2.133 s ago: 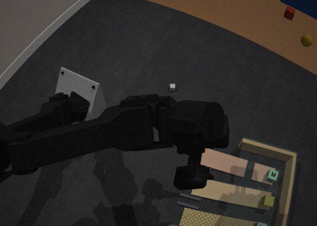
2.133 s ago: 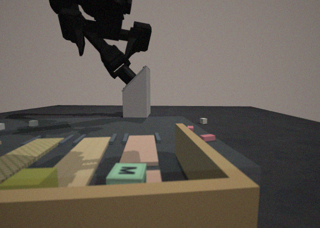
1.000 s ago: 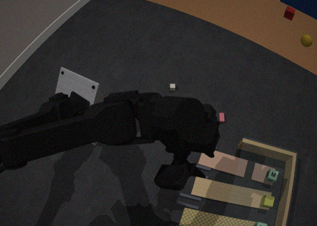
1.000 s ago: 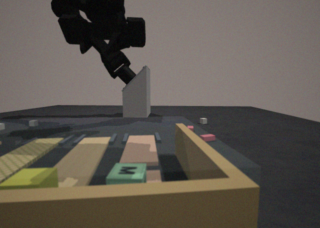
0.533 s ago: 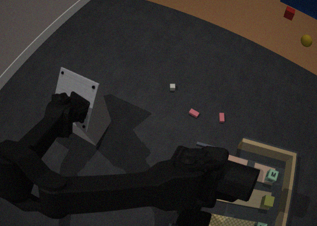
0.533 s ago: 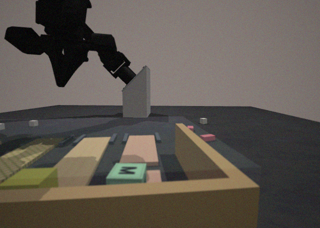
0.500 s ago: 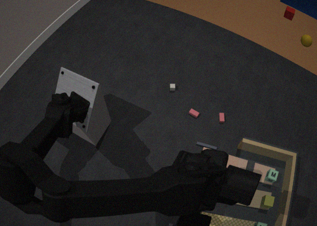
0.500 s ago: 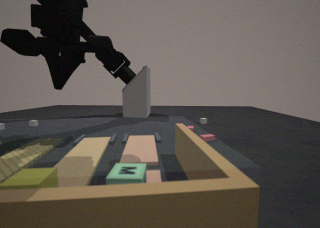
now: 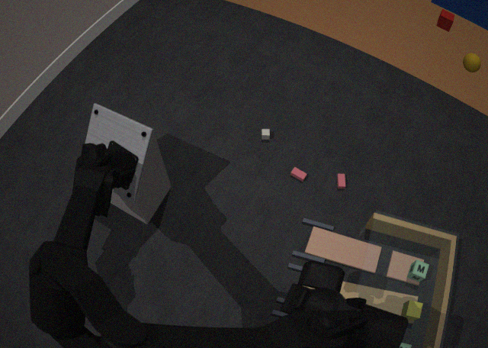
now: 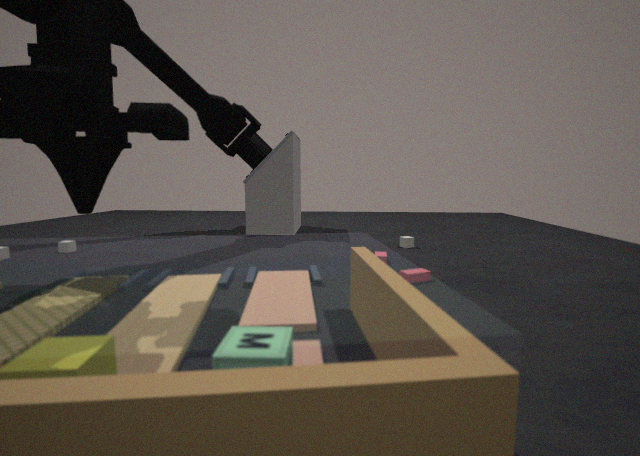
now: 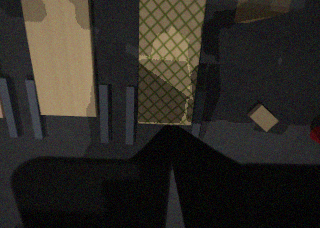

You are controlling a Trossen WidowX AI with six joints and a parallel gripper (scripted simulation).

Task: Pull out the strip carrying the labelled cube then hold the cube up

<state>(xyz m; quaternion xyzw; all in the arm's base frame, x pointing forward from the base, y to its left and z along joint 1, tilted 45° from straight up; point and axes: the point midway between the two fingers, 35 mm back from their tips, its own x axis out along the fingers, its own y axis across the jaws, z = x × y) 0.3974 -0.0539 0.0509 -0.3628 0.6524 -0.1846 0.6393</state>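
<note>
My gripper tip is 90 mm short of the green cross-hatched strip, 20 mm to the right of it and 70 mm above it.
</note>
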